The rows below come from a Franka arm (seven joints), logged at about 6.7 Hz.
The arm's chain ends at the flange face. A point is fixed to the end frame.
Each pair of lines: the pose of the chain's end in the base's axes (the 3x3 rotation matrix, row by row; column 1 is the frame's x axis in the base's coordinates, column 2 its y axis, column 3 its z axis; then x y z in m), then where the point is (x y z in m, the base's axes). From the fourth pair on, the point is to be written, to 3 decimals.
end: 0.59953 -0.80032 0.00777; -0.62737 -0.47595 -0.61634; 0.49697 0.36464 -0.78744; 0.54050 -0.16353 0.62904
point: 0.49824 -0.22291 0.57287
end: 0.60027 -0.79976 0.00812; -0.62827 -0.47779 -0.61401; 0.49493 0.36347 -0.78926; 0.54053 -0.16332 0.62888
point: 0.49831 -0.22257 0.57255
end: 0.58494 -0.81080 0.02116; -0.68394 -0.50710 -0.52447; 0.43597 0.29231 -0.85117; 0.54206 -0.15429 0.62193
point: 0.50068 -0.20666 0.55860
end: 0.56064 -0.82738 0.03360; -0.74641 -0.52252 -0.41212; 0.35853 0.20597 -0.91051; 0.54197 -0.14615 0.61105
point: 0.501 -0.189 0.541
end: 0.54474 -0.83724 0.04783; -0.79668 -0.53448 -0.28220; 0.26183 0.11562 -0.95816; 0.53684 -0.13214 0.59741
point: 0.497 -0.164 0.521
